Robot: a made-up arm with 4 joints.
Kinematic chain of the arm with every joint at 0, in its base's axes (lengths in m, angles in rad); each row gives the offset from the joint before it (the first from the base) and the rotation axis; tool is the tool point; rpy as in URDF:
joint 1: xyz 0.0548 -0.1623 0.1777 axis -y
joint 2: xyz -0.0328 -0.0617 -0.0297 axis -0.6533 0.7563 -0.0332
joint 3: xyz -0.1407 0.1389 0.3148 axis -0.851 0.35 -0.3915
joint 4: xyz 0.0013 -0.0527 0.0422 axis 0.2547 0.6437 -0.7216
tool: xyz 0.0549 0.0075 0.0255 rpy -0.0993 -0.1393 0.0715
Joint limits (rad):
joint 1: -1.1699..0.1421
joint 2: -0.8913..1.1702
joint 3: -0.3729..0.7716
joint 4: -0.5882..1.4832
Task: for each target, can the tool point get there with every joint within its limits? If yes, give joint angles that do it. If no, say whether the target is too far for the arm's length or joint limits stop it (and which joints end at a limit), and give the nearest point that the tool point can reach.
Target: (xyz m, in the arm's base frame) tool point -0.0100 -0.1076 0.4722
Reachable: yes | joints 0.0428 0.3338 -0.0293 1.3229
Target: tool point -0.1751 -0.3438 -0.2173
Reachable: no: joint limits stop it (at a limit: joint 1, joint 2, joint 3, joint 4) | nearest point -0.2539 -0.3241 0.2584 | short by 0.483 m
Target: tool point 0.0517 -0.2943 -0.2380
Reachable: no: joint limits stop it (at a limit: joint 1, joint 2, joint 3) | nearest point 0.2144 0.0342 0.1024 | short by 0.500 m
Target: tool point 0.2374 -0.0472 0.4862
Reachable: yes | joints -0.7212 0.1758 0.4707 -0.3626
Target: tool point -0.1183 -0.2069 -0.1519
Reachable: no: joint limits stop it (at a limit: joint 1, joint 2, joint 3, joint 4) | nearest point -0.2539 -0.3241 0.2584 | short by 0.448 m
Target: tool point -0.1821 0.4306 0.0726
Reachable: no: too far | nearest point 0.1863 0.1453 0.0781 | short by 0.466 m
